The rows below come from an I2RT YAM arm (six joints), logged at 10 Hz.
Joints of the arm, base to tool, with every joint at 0 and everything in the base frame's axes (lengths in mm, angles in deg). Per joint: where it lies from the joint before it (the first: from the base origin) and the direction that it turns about. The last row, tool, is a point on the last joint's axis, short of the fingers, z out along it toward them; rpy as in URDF.
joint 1: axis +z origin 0 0 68
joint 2: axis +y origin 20 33.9 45.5
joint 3: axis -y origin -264 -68.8 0
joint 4: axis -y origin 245 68.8 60
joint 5: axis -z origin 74 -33.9 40.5
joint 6: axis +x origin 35.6 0 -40.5
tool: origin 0 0 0 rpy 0 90 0
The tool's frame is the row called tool.
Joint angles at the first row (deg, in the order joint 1, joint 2, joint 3, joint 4, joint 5, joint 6):
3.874 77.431 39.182 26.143 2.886 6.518
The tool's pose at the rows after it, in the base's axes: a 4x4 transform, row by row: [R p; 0 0 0 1], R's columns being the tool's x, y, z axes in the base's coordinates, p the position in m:
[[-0.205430 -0.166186 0.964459 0.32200], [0.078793 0.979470 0.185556 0.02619], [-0.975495 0.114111 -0.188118 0.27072], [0 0 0 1]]
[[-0.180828 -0.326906 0.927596 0.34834], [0.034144 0.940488 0.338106 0.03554], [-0.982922 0.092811 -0.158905 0.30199], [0 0 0 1]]
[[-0.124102 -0.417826 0.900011 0.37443], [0.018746 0.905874 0.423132 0.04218], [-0.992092 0.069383 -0.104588 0.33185], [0 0 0 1]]
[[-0.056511 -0.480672 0.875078 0.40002], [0.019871 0.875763 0.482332 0.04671], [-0.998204 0.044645 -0.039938 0.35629], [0 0 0 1]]
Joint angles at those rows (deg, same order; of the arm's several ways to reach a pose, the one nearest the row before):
3.895 80.700 47.826 21.951 -6.870 5.350
4.263 85.093 58.347 17.252 -15.558 2.826
4.528 89.987 68.557 15.018 -20.534 1.743
4.578 95.292 78.027 14.755 -24.264 1.529

